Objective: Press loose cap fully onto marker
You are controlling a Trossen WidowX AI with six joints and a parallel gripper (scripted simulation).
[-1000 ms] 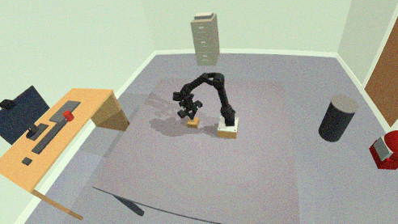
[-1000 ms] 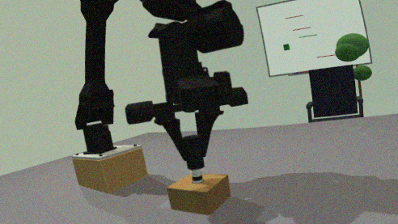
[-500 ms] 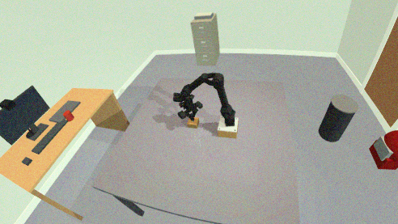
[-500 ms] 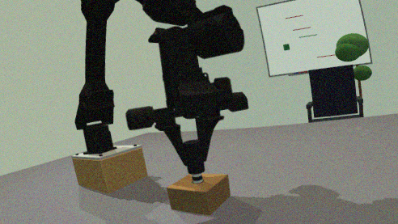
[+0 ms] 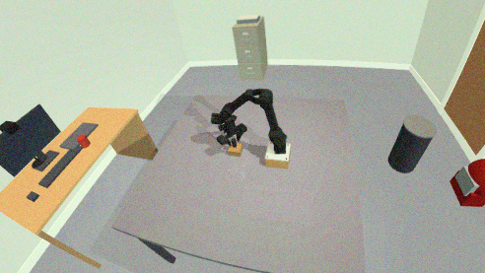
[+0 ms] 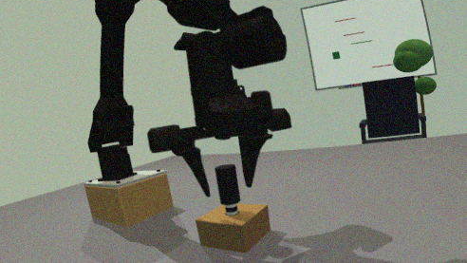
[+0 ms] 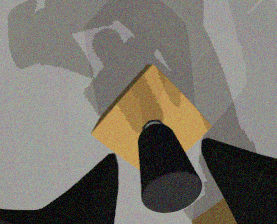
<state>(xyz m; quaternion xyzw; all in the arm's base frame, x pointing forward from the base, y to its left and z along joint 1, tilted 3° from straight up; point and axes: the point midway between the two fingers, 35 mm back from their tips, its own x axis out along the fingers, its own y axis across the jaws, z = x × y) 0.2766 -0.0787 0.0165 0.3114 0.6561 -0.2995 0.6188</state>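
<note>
Right now the black cap is 1 cm above my gripper tip. Round my gripper tip: tan holder block 5 cm below.
</note>
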